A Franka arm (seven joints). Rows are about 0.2 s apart.
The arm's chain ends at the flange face. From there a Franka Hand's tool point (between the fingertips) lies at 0.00 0.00 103.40 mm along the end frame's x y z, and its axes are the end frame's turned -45 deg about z.
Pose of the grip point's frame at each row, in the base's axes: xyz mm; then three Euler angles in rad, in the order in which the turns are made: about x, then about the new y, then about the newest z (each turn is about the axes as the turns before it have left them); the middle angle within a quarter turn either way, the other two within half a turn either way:
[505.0, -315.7, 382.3, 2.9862, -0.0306, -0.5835]
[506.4, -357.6, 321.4, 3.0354, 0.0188, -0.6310]
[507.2, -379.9, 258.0, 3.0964, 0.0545, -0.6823]
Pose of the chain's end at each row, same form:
[508.2, -299.7, 484.4, 2.9862, -0.0306, 0.2019]
[504.5, -346.6, 424.2, 3.0354, 0.0188, 0.1544]
[501.6, -375.2, 361.1, 3.0964, 0.0545, 0.1031]

